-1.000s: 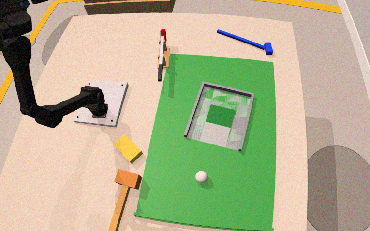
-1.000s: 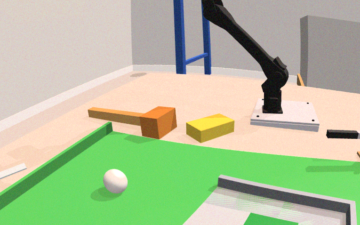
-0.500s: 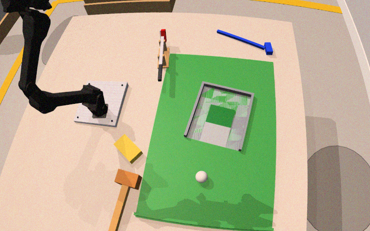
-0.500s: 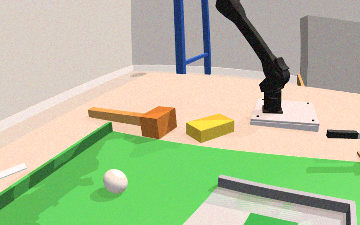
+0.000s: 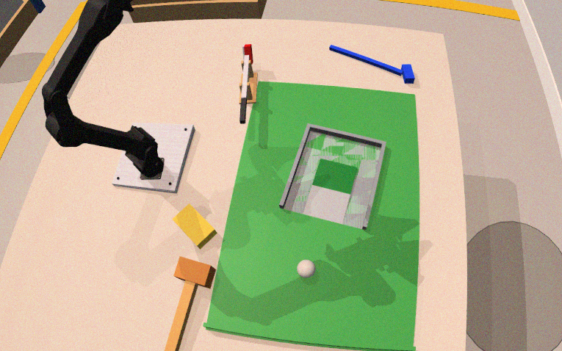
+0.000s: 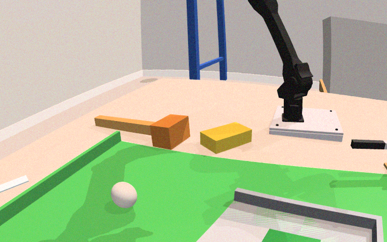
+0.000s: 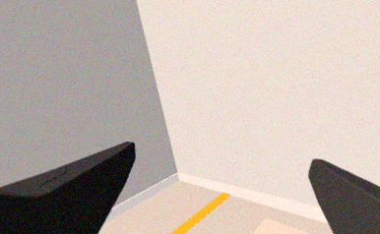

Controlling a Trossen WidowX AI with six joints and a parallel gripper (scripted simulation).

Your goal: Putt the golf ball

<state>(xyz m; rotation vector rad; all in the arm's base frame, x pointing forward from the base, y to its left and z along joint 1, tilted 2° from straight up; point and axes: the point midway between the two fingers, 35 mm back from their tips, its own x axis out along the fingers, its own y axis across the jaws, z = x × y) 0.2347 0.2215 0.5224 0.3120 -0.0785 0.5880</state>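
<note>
Right now the yellow block is 100 mm behind my gripper tip, 380 mm to the right of it and 540 mm below it. Round my gripper tip: blue putter: 390 mm ahead, 160 mm to the left, 550 mm below; then wooden stand: 60 mm to the left, 520 mm below; then green mat: 220 mm ahead, 300 mm to the right, 560 mm below.
</note>
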